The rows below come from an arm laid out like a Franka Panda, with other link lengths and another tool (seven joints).
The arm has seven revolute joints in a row. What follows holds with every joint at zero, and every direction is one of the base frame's. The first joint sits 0.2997 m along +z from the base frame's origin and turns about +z. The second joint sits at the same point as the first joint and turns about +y. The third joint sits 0.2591 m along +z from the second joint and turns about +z. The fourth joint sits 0.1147 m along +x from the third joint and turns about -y. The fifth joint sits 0.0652 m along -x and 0.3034 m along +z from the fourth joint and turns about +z. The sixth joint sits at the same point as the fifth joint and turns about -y. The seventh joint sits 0.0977 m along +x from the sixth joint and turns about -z. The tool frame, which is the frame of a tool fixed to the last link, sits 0.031 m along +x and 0.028 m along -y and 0.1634 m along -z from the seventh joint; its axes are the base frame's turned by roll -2.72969, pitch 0 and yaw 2.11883 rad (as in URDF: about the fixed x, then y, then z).
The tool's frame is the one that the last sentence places.
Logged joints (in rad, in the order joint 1, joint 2, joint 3, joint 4, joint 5, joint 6, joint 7), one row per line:
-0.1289 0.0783 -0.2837 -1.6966 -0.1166 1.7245 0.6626
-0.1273 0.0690 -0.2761 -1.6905 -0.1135 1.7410 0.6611
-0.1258 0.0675 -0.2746 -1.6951 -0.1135 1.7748 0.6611
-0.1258 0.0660 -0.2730 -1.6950 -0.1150 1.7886 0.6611
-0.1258 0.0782 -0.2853 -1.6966 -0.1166 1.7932 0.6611
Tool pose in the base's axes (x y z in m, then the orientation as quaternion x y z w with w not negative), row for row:
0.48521 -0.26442 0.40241 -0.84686 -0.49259 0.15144 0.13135
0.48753 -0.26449 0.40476 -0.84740 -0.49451 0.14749 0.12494
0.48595 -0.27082 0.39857 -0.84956 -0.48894 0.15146 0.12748
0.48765 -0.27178 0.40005 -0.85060 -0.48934 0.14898 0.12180
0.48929 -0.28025 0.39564 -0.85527 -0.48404 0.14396 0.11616
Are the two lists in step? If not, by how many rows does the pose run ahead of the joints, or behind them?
The pose runs 2 rows ahead of the joints: the pose in row i belongs to the joints in row i + 2.
